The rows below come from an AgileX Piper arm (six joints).
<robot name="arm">
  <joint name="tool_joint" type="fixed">
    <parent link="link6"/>
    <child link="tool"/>
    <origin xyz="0 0 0" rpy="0 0 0"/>
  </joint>
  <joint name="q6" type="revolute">
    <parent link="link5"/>
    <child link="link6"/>
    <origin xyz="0 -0.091 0" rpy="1.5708 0 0"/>
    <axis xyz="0 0 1"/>
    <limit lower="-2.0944" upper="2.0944"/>
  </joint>
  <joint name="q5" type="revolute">
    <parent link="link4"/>
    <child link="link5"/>
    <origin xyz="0 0 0" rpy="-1.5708 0 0"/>
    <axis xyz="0 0 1"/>
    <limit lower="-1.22" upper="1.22"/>
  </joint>
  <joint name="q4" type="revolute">
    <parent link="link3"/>
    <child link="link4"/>
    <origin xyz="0.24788 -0.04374 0" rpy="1.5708 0 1.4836"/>
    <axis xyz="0 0 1"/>
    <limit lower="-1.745" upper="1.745"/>
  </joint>
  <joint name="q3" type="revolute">
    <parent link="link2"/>
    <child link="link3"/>
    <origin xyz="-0.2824 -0.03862 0" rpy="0 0 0"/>
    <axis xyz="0 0 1"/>
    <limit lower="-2.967" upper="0"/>
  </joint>
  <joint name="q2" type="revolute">
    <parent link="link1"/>
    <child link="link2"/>
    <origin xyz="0 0 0" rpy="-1.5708 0 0"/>
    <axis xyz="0 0 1"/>
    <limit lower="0" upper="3.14"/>
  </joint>
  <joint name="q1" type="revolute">
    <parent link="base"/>
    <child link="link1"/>
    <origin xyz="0 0 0.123" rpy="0 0 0"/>
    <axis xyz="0 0 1"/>
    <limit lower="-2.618" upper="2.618"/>
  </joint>
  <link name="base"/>
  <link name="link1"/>
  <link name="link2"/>
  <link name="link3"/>
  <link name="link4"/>
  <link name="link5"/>
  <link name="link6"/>
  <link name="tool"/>
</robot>
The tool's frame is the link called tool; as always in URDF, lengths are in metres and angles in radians.
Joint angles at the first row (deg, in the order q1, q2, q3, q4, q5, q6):
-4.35 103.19 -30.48 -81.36 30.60 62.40
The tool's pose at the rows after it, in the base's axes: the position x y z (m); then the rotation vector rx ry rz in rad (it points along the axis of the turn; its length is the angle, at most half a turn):
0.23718 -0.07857 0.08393 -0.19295 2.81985 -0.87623
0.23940 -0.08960 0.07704 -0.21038 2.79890 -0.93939
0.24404 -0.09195 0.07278 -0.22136 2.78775 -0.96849
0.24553 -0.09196 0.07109 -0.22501 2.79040 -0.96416
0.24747 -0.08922 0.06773 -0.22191 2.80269 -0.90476
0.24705 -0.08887 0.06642 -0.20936 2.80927 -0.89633
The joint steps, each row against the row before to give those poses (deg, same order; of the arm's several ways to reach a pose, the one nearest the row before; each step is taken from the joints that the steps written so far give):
-3.16 2.18 -0.23 -6.65 0.45 4.58
-1.94 2.58 -0.40 -7.16 1.72 4.76
-0.06 1.77 -0.92 -2.17 1.15 1.71
0.00 0.52 -0.34 -0.12 -0.17 0.06
0.00 0.46 -0.35 0.17 -2.29 0.40
0.00 0.22 0.00 0.35 -0.23 0.29

